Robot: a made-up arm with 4 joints.
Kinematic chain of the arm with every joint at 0, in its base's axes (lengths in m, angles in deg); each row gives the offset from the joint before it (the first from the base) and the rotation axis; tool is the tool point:
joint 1: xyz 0 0 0.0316 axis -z
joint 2: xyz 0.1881 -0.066 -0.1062 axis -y
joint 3: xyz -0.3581 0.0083 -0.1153 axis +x
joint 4: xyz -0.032 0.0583 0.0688 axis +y
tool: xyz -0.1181 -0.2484 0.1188
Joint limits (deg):
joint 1: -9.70..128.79
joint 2: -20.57..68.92
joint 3: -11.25..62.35
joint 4: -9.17..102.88
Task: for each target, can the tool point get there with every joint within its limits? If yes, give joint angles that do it. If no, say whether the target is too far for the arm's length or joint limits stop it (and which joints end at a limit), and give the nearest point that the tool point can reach.
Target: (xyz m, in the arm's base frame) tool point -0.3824 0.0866 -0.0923
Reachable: yes | joints 77.60 -12.24 45.99 61.16
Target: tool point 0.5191 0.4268 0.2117
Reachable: no: joint limits stop it (at a limit: joint 1, joint 3, joint 4) | nearest point 0.0333 0.3791 0.0961 | short by 0.502 m
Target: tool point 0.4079 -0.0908 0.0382
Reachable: no: joint limits stop it (at a limit: joint 1, joint 2, joint 3, joint 4) | nearest point 0.0189 -0.2133 0.0839 | short by 0.410 m
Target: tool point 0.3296 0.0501 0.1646
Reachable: no: joint limits stop it (at a limit: joint 1, joint 2, joint 3) | nearest point 0.0156 -0.2118 0.0959 | short by 0.415 m
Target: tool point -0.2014 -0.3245 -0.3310
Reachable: yes | joints 11.94 26.96 45.30 41.55
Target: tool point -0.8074 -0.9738 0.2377
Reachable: no: too far | nearest point -0.2955 -0.3564 0.0058 | short by 0.835 m
